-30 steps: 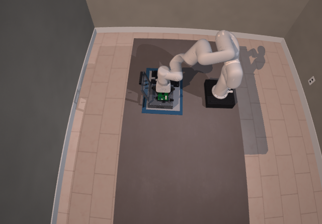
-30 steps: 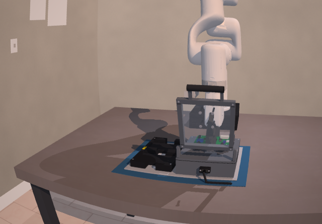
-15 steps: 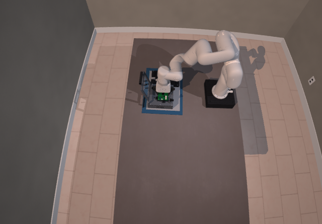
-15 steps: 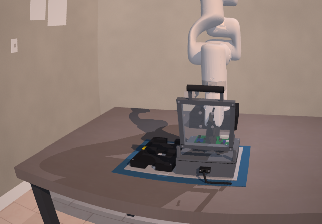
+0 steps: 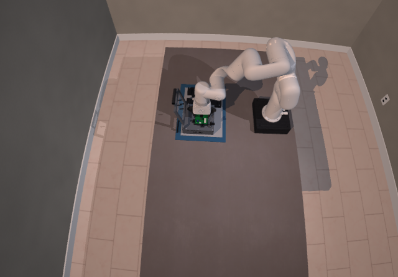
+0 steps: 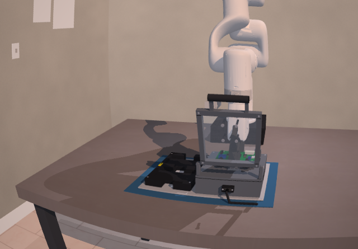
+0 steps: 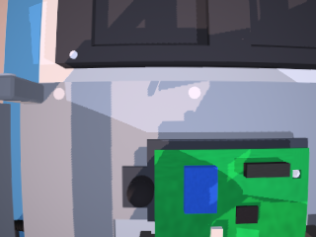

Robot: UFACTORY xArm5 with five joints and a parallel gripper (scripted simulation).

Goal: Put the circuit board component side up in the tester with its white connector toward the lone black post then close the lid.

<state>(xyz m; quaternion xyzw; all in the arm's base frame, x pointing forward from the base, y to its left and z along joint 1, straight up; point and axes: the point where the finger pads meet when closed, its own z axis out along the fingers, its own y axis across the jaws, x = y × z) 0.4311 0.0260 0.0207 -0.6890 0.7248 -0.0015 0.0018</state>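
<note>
The green circuit board is right at my hand. Also, from my hand: clear lid 120 mm ahead, 100 mm above, 10 mm to the right; then nest 10 mm to the left, 10 mm below, 10 mm ahead.
</note>
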